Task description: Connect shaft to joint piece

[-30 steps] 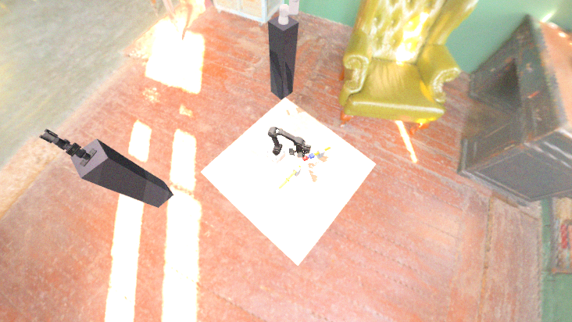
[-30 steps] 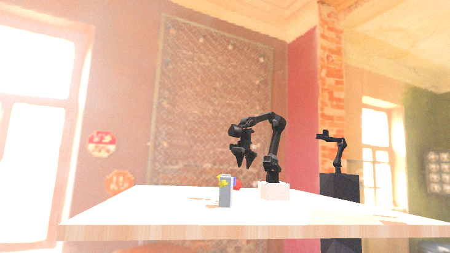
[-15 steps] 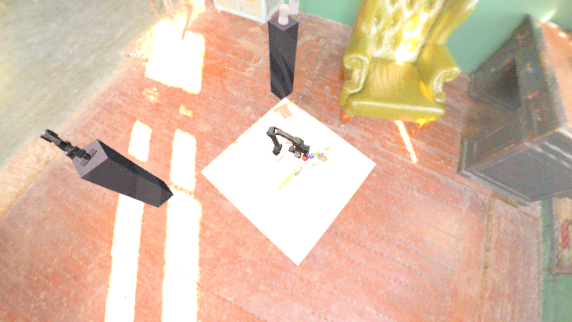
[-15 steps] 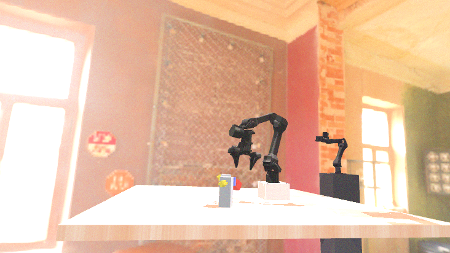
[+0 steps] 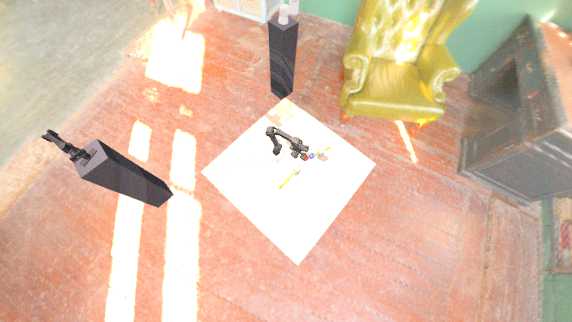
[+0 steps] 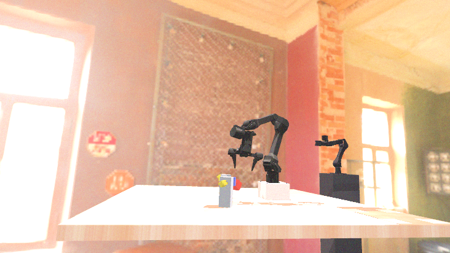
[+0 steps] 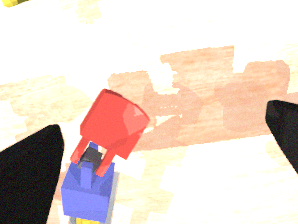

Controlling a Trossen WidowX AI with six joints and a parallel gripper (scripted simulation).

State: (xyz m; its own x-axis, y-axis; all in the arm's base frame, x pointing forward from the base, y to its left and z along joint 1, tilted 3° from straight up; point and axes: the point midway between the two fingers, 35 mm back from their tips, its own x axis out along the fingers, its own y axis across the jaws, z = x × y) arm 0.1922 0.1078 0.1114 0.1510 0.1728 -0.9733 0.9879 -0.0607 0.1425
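Right now the red joint piece is 7 cm below my gripper tip, 5 cm to the left of it and 5 cm ahead of it.
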